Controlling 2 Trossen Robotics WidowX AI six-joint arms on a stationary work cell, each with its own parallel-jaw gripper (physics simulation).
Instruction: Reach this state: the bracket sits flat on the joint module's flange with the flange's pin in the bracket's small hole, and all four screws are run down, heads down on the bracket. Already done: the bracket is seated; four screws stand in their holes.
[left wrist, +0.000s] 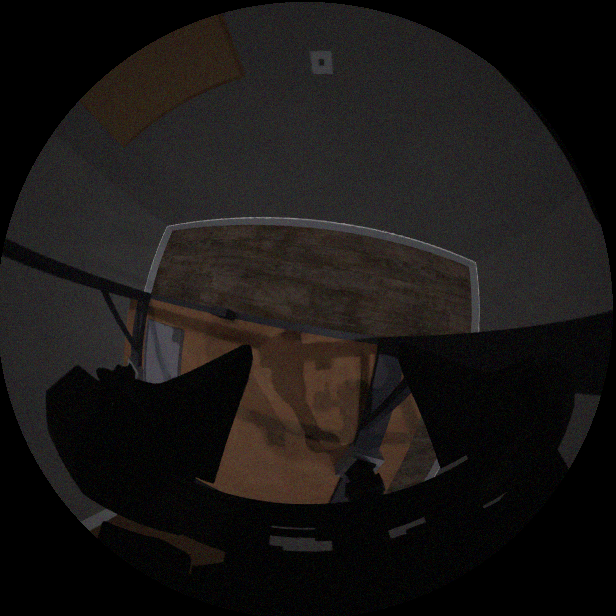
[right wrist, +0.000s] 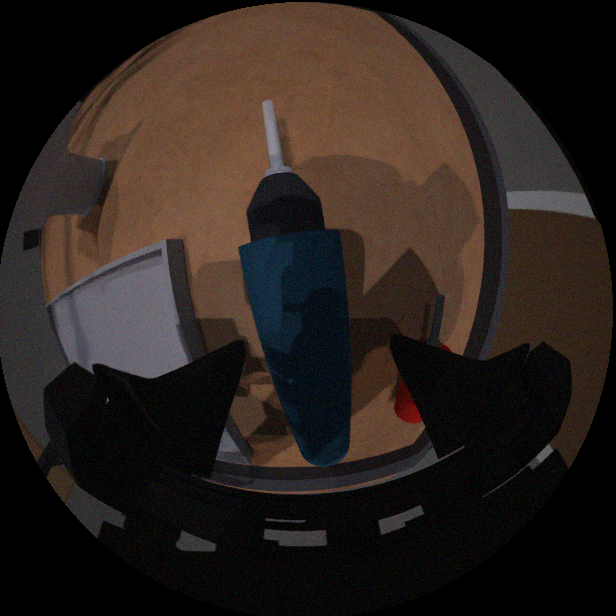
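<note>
In the right wrist view a blue-handled screwdriver (right wrist: 298, 339) lies on the brown table top, its black collar and grey bit (right wrist: 271, 135) pointing away from me. My right gripper (right wrist: 316, 367) is open and its black fingers stand on either side of the blue handle, close above it. My left gripper (left wrist: 321, 396) is open and empty, held over the table top. The bracket, the joint module and the screws do not show in either view.
A grey tray (right wrist: 123, 313) lies left of the screwdriver. A small red tool (right wrist: 409, 402) is half hidden behind the right finger. The table's dark rim (right wrist: 488, 189) runs on the right. A wooden panel with a grey frame (left wrist: 313, 275) stands beyond the left gripper.
</note>
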